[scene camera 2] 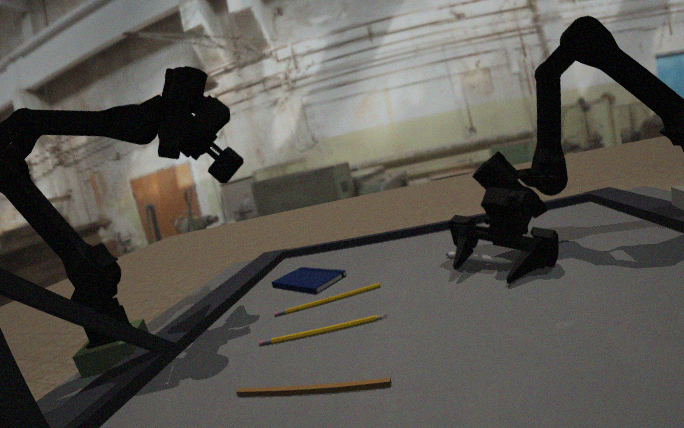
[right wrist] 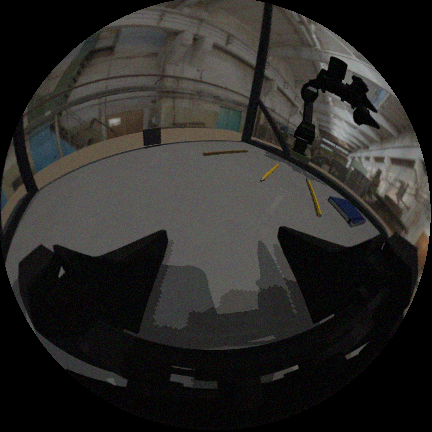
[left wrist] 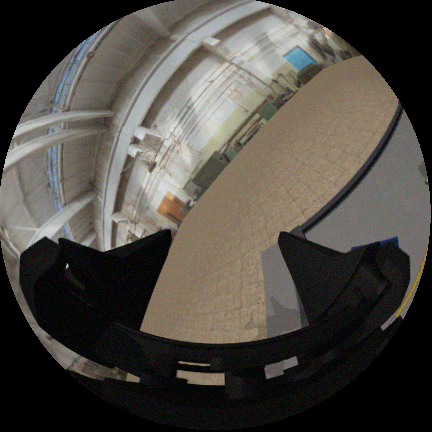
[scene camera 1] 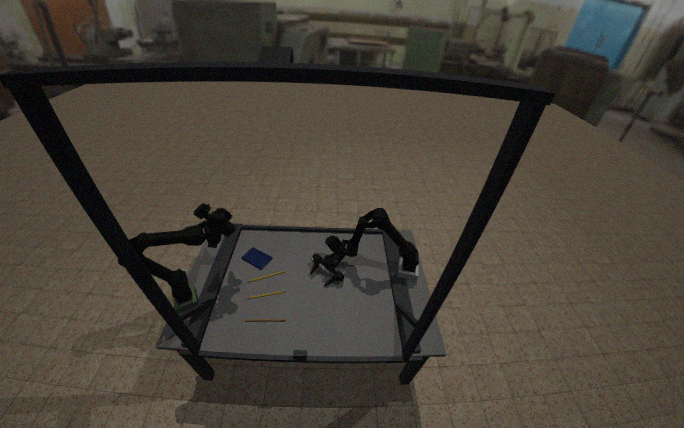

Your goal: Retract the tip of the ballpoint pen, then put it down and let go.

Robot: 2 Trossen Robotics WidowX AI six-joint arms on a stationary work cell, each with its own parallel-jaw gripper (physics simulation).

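Where they show: left gripper, fingertip midpoint: [scene camera 2: 212, 148] [left wrist: 226, 236]; right gripper, fingertip midpoint: [scene camera 2: 479, 274] [right wrist: 223, 234] [scene camera 1: 317, 280]; left arm's base at its link origin: [right wrist: 297, 151] [scene camera 1: 184, 296]; right arm's base at its link origin: [scene camera 1: 409, 266].
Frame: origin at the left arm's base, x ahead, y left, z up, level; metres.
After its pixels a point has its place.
Observation:
The ballpoint pen [scene camera 2: 486, 257] @[x 0.657, y -0.130, z -0.030 m] is a pale, thin rod lying on the table, partly hidden by the right gripper's fingers in scene camera 2. In the right wrist view I cannot make it out clearly, and its tip is too small to judge. My right gripper [scene camera 1: 318, 279] @[x 0.591, y -0.188, z -0.024 m] [scene camera 2: 482, 275] @[x 0.591, y -0.188, z -0.024 m] [right wrist: 223, 234] @[x 0.591, y -0.188, z -0.024 m] is open and empty, low over the table, with its fingers in front of the pen in scene camera 2. My left gripper [left wrist: 226, 236] @[x 0.259, y 0.178, z 0.282 m] [right wrist: 377, 119] is open and empty, raised high at the table's left side, far from the pen.
A blue notebook [scene camera 1: 256, 257] @[x 0.378, y 0.097, z -0.028 m] [scene camera 2: 308, 280] @[x 0.377, y 0.070, z -0.028 m] [right wrist: 347, 211] @[x 0.412, y 0.061, z -0.028 m], two yellow pencils [scene camera 2: 327, 299] @[x 0.383, y -0.042, z -0.034 m] [scene camera 2: 322, 330] @[x 0.345, y -0.143, z -0.035 m] and an orange-brown stick [scene camera 1: 265, 320] @[x 0.295, y -0.264, z -0.034 m] [scene camera 2: 313, 387] @[x 0.300, y -0.266, z -0.033 m] [right wrist: 225, 152] @[x 0.311, y -0.266, z -0.038 m] lie left of the right gripper in scene camera 2. A dark frame [scene camera 1: 282, 73] @[x 0.373, y -0.504, z 0.992 m] stands around the table [scene camera 1: 353, 323] @[x 0.628, y -0.462, z -0.040 m].

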